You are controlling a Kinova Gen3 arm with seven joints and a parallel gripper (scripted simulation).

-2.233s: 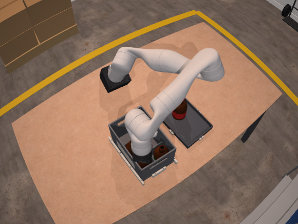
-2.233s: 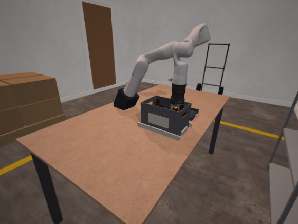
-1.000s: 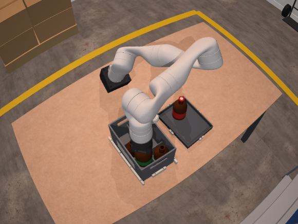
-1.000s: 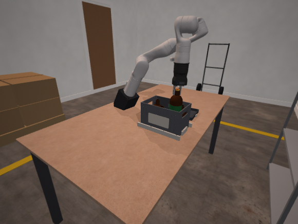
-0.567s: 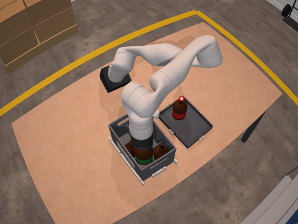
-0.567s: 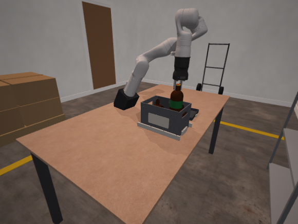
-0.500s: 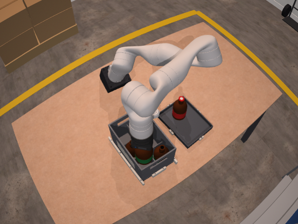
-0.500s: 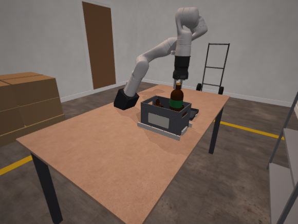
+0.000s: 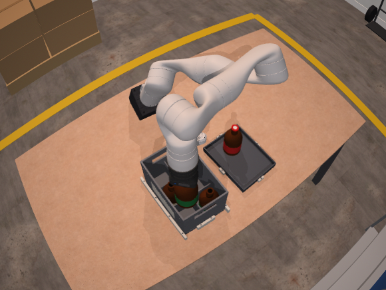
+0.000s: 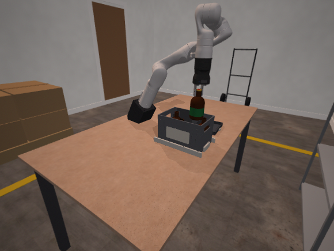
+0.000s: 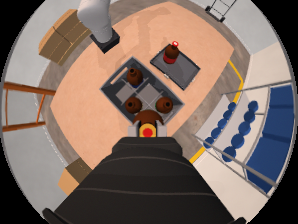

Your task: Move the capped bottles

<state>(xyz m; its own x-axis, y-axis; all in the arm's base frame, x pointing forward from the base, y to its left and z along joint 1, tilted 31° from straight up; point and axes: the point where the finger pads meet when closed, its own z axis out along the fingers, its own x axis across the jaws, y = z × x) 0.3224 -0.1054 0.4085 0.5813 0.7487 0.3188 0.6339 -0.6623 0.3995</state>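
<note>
The bottle is 160 mm behind my hand, 310 mm to the left of it and 240 mm below it. From my hand the other things lie so: dark tray: 100 mm behind, 310 mm to the left, 310 mm below; then dark grey crate: 80 mm behind, 30 mm to the left, 240 mm below.
</note>
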